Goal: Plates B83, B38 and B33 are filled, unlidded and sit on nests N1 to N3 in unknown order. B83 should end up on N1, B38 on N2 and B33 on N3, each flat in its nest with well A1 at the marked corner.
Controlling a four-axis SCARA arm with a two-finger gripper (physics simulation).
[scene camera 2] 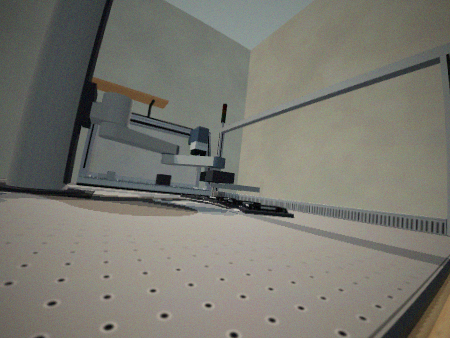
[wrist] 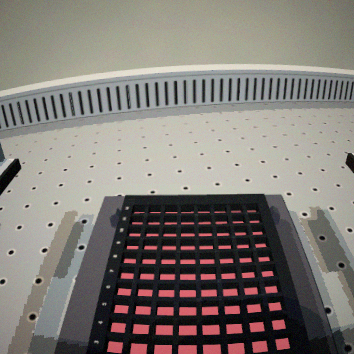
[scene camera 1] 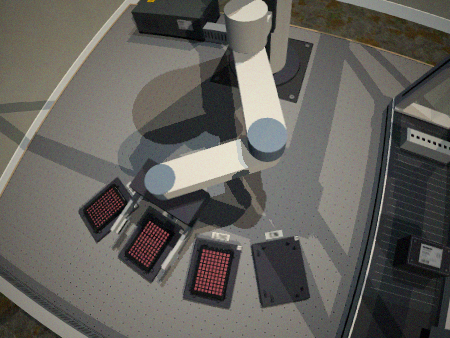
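Where they show: gripper, fingertip midpoint: (scene camera 2: 248,189) (wrist: 181,138) (scene camera 1: 137,249); arm's base at its link origin: (scene camera 2: 37,193).
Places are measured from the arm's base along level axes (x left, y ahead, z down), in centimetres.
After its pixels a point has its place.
Note:
Three unlidded black plates with red wells sit on dark nests; their names are unreadable. The leftmost plate (scene camera 1: 106,205) @(x -26.4, y 65.8, z -3.9 cm) lies on its nest (scene camera 1: 97,236) @(x -25.7, y 75.1, z -2.5 cm). The second plate (scene camera 1: 150,243) @(x -9.3, y 70.4, z -3.4 cm) (wrist: 187,287) @(x -9.3, y 70.7, z -3.5 cm) lies on its nest (scene camera 1: 151,276) @(x -5.9, y 78.5, z -2.4 cm) (wrist: 90,280) @(x -4.8, y 72.6, z -2.5 cm). The third plate (scene camera 1: 212,272) @(x 8.8, y 71.3, z -3.9 cm) lies on its nest (scene camera 1: 210,303) @(x 11.0, y 78.9, z -2.5 cm). All look flat; A1 corners are not readable. My gripper (scene camera 1: 144,246) @(x -9.6, y 73.2, z -9.3 cm) (wrist: 181,138) @(x -9.6, y 73.2, z -9.3 cm) is open and empty, above the second plate, with its fingers wide to either side. In scene camera 2 the gripper (scene camera 2: 250,188) @(x -9.6, y 73.2, z -9.3 cm) hangs above the low dark nests.
A fourth nest (scene camera 1: 281,272) @(x 24.9, y 65.5, z -2.5 cm) without a plate is at the right, with a small white label (scene camera 1: 274,234) @(x 20.2, y 56.6, z -1.5 cm) behind it. A dark box (scene camera 1: 175,19) @(x -35.1, y -3.5, z -10.9 cm) stands at the back left. A dark panel with a small black box (scene camera 1: 425,255) @(x 56.1, y 53.3, z -13.3 cm) is at the right. A slotted rail (wrist: 170,92) @(x -13.1, y 100.4, z -3.2 cm) edges the table.

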